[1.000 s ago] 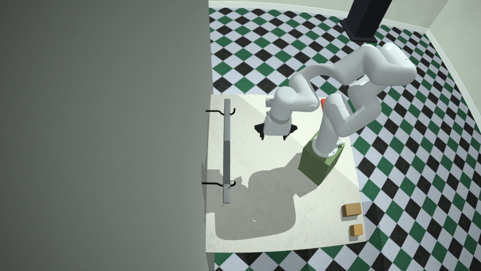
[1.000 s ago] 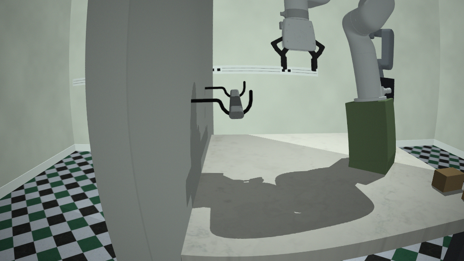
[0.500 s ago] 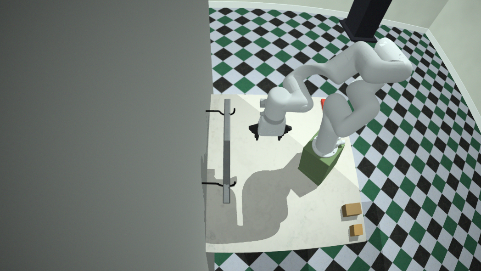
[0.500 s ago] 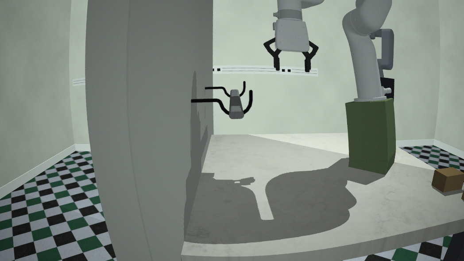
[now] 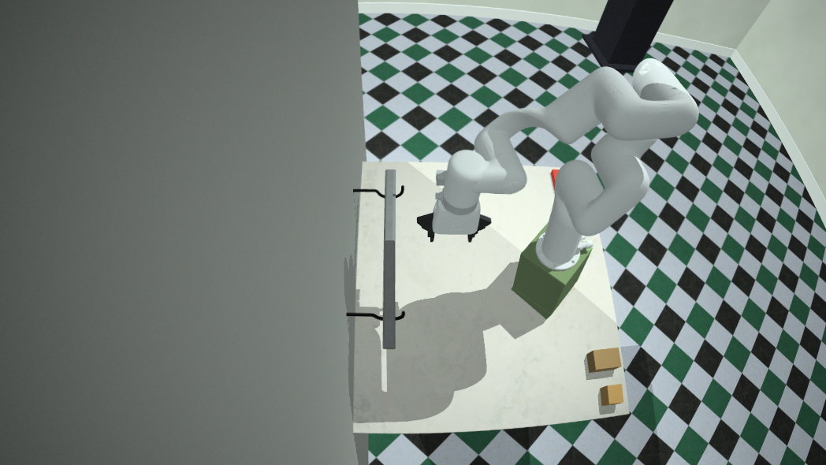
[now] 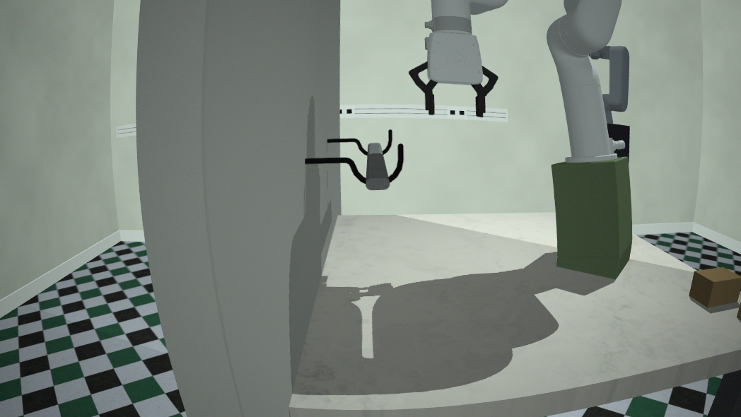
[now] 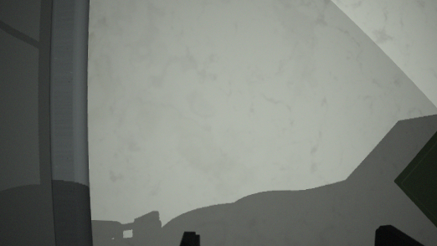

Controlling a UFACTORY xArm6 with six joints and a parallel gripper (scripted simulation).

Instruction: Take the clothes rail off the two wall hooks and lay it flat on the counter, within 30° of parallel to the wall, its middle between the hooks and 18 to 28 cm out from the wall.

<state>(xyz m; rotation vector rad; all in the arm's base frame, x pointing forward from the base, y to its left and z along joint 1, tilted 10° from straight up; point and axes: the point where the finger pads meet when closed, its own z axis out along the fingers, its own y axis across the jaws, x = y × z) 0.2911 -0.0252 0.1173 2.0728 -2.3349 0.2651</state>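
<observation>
The grey clothes rail is 150 mm ahead of my hand, 20 mm to the right of it and 90 mm below it. From my hand the other things lie so: grey wall 270 mm ahead, 30 mm to the right, 130 mm above; red object 530 mm behind, 310 mm to the right, 290 mm below; blue object 540 mm behind, 200 mm to the right, 280 mm below.
</observation>
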